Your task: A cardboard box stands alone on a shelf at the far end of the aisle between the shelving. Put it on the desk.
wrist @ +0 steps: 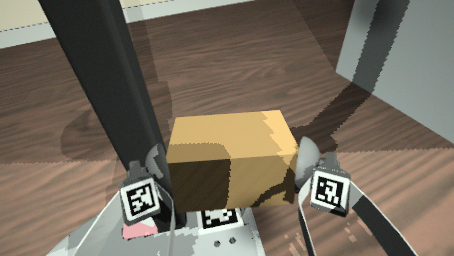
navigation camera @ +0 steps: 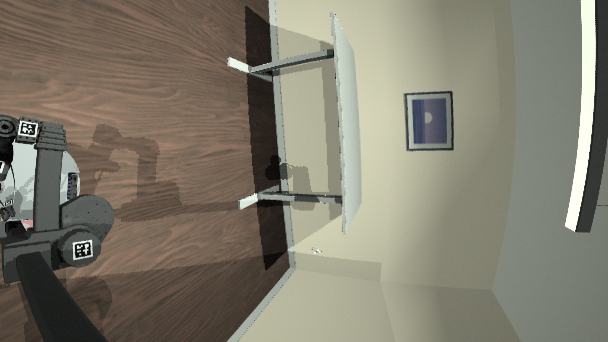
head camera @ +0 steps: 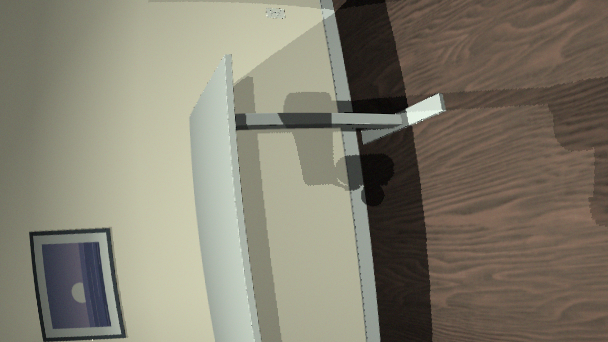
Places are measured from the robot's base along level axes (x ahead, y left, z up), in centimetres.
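Pixels of known places: gripper, between the fingertips: [wrist: 232,160].
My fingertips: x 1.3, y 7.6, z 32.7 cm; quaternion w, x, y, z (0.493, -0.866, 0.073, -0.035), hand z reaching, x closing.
Behind a point stands the place of what it marks.
The cardboard box [wrist: 232,180] @(z 33.1, x 0.9, y 5.5 cm), a small plain tan block, is clamped between the two rounded fingertips in the wrist view. My gripper [wrist: 232,160] @(z 32.7, x 1.3, y 7.6 cm) is shut on it, above the robot's base, with floor showing beyond. The desk [head camera: 217,200] @(z 95.0, x -162.6, y -20.9 cm) [navigation camera: 350,125] @(z 95.0, x -158.7, y -49.7 cm) has a white top on pale legs and stands along the wall. It appears turned sideways in the head and navigation views. The box is apart from the desk. The desk does not show in the wrist view, and the box cannot be made out in the head or navigation views.
A framed picture [head camera: 77,285] @(z 161.1, x -209.3, y -64.5 cm) [navigation camera: 429,120] @(z 162.2, x -209.0, y -65.5 cm) hangs on the wall above the desk. Desk feet [head camera: 425,109] [navigation camera: 248,201] reach out over the wooden floor. A room corner lies beyond one desk end. A pale upright panel [wrist: 415,65] @(z 14.5, x 60.6, y 44.3 cm) stands at the wrist view's upper right.
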